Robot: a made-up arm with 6 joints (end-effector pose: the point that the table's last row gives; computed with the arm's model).
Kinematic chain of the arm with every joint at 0, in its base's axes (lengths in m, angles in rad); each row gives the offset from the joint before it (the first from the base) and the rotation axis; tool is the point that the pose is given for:
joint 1: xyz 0 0 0.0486 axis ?
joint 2: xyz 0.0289 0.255 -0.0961 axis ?
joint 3: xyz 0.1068 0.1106 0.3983 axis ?
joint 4: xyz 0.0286 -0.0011 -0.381 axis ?
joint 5: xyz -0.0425 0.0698 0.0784 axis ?
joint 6: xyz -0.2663 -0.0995 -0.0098 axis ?
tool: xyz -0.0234 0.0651 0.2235
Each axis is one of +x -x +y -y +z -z.
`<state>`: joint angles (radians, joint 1 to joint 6).
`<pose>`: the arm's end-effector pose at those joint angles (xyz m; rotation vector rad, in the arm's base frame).
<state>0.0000 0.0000 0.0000 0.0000 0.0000 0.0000</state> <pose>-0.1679 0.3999 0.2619 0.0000 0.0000 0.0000</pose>
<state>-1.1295 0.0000 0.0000 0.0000 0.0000 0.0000</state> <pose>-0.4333 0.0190 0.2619 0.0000 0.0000 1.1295</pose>
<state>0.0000 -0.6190 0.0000 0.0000 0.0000 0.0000</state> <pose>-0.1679 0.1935 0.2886 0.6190 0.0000 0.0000</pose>
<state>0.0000 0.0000 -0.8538 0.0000 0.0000 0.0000</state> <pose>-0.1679 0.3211 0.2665 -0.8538 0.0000 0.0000</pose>
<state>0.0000 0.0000 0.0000 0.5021 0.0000 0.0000</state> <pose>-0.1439 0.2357 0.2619 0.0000 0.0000 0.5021</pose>
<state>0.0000 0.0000 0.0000 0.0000 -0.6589 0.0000</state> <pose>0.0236 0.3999 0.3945 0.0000 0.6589 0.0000</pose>
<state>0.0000 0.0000 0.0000 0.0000 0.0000 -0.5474</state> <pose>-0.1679 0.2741 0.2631 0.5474 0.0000 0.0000</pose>
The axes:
joint 1: -z
joint 2: -x
joint 3: +x
joint 4: +z
joint 5: -y
joint 6: -x

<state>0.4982 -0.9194 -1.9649 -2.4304 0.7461 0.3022</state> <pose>0.3475 -0.4432 -0.0495 1.6147 0.8793 2.1645</pose>
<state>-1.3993 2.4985 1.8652 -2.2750 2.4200 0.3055</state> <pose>0.0887 0.1932 -0.8790 1.0709 2.6733 1.0942</pose>
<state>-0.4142 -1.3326 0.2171 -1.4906 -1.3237 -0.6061</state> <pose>0.1182 -0.0988 0.0543 -1.7213 -2.3886 0.8746</pose>
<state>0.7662 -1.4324 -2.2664 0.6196 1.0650 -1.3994</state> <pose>-0.4475 -0.5924 0.0317 0.7441 -0.2464 0.4797</pose>
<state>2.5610 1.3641 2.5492 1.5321 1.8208 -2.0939</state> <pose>0.3170 -1.2554 -0.2122 -0.4858 -1.1907 1.8211</pose>
